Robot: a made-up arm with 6 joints.
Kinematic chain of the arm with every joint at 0, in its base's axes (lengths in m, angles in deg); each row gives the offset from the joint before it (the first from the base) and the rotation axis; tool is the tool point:
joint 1: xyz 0 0 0.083 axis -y
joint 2: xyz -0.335 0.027 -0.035 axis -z
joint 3: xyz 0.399 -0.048 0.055 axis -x
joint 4: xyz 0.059 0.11 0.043 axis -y
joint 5: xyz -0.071 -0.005 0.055 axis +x
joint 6: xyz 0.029 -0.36 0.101 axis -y
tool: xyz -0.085 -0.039 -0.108
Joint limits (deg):
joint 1: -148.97..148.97
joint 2: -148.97..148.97
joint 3: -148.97..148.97
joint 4: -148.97..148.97
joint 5: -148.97..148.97
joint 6: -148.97..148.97
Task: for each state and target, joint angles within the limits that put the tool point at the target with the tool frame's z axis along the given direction. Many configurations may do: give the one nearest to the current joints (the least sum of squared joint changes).
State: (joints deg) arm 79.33 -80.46 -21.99 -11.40 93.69 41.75
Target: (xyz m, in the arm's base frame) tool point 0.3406 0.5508 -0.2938 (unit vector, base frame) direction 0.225 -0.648 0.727
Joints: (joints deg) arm 106.14 -81.52 -14.81 15.05 94.92 35.84
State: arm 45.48 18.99 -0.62 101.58 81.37 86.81
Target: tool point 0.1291 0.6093 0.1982 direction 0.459 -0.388 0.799
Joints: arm 61.59 -25.30 45.24 123.59 116.58 55.42
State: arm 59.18 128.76 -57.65 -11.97 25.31 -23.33
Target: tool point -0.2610 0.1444 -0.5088 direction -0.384 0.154 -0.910
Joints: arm 66.16 148.97 -14.80 -47.47 43.18 -24.18
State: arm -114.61 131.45 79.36 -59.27 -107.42 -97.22
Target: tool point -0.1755 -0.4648 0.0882 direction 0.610 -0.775 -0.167
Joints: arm -141.66 99.68 61.74 -4.19 -99.19 -124.69
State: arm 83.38 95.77 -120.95 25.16 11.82 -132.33
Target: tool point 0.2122 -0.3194 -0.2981 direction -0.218 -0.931 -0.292
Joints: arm 73.74 99.39 -119.92 28.32 28.27 -115.35
